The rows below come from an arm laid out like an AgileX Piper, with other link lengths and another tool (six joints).
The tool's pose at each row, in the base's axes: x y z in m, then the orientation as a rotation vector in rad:
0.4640 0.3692 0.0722 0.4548 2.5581 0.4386
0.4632 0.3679 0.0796 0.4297 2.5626 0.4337
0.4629 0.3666 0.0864 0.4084 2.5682 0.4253
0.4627 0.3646 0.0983 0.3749 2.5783 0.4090
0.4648 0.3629 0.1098 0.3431 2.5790 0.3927
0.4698 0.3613 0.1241 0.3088 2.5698 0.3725
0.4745 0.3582 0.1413 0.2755 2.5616 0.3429
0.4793 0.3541 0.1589 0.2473 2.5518 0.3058
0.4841 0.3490 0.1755 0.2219 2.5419 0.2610
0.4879 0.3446 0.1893 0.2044 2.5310 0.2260
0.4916 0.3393 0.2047 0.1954 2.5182 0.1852
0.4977 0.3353 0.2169 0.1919 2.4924 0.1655
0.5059 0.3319 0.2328 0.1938 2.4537 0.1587
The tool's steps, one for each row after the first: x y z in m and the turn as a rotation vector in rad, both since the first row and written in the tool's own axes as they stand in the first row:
-0.0029 0.0015 -0.0068 -0.0008 0.0027 -0.0189
-0.0061 0.0029 -0.0128 0.0018 0.0058 -0.0357
-0.0116 0.0057 -0.0232 0.0084 0.0114 -0.0628
-0.0188 0.0091 -0.0319 0.0131 0.0085 -0.0888
-0.0295 0.0144 -0.0414 0.0174 -0.0045 -0.1178
-0.0418 0.0194 -0.0537 0.0288 -0.0182 -0.1481
-0.0547 0.0236 -0.0666 0.0461 -0.0347 -0.1766
-0.0675 0.0266 -0.0788 0.0695 -0.0526 -0.2048
-0.0781 0.0289 -0.0892 0.0878 -0.0692 -0.2253
-0.0897 0.0310 -0.1010 0.1116 -0.0888 -0.2411
-0.1013 0.0336 -0.1087 0.1190 -0.1173 -0.2493
-0.1160 0.0386 -0.1183 0.1154 -0.1563 -0.2517

